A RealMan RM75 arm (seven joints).
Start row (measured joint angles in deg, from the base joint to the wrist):
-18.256, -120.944, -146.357, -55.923, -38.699, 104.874, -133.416
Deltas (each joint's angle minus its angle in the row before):
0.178, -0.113, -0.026, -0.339, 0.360, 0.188, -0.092
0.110, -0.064, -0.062, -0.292, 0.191, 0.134, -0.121
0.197, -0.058, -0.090, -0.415, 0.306, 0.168, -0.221
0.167, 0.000, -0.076, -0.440, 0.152, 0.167, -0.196
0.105, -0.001, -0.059, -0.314, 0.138, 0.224, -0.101
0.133, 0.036, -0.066, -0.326, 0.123, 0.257, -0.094
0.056, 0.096, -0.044, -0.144, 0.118, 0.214, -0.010
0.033, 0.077, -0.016, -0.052, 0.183, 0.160, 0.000
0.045, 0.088, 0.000, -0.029, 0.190, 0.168, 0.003
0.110, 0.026, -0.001, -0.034, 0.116, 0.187, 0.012
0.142, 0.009, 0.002, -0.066, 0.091, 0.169, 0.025
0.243, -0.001, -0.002, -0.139, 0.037, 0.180, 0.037
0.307, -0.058, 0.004, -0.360, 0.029, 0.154, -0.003
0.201, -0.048, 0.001, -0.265, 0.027, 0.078, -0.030
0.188, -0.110, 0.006, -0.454, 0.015, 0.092, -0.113
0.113, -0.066, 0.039, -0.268, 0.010, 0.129, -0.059
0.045, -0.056, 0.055, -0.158, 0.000, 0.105, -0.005
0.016, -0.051, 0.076, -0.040, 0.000, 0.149, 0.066
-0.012, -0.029, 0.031, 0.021, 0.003, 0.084, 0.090
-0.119, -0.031, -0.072, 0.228, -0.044, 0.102, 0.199
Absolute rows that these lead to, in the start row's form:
-18.078, -121.057, -146.383, -56.262, -38.339, 105.062, -133.508
-17.968, -121.121, -146.445, -56.554, -38.148, 105.196, -133.629
-17.771, -121.179, -146.535, -56.969, -37.842, 105.364, -133.850
-17.604, -121.179, -146.611, -57.409, -37.690, 105.531, -134.046
-17.499, -121.180, -146.670, -57.723, -37.552, 105.755, -134.147
-17.366, -121.144, -146.736, -58.049, -37.429, 106.012, -134.241
-17.310, -121.048, -146.780, -58.193, -37.311, 106.226, -134.251
-17.277, -120.971, -146.796, -58.245, -37.128, 106.386, -134.251
-17.232, -120.883, -146.796, -58.274, -36.938, 106.554, -134.248
-17.122, -120.857, -146.797, -58.308, -36.822, 106.741, -134.236
-16.980, -120.848, -146.795, -58.374, -36.731, 106.910, -134.211
-16.737, -120.849, -146.797, -58.513, -36.694, 107.090, -134.174
-16.430, -120.907, -146.793, -58.873, -36.665, 107.244, -134.177
-16.229, -120.955, -146.792, -59.138, -36.638, 107.322, -134.207
-16.041, -121.065, -146.786, -59.592, -36.623, 107.414, -134.320
-15.928, -121.131, -146.747, -59.860, -36.613, 107.543, -134.379
-15.883, -121.187, -146.692, -60.018, -36.613, 107.648, -134.384
-15.867, -121.238, -146.616, -60.058, -36.613, 107.797, -134.318
-15.879, -121.267, -146.585, -60.037, -36.610, 107.881, -134.228
-15.998, -121.298, -146.657, -59.809, -36.654, 107.983, -134.029

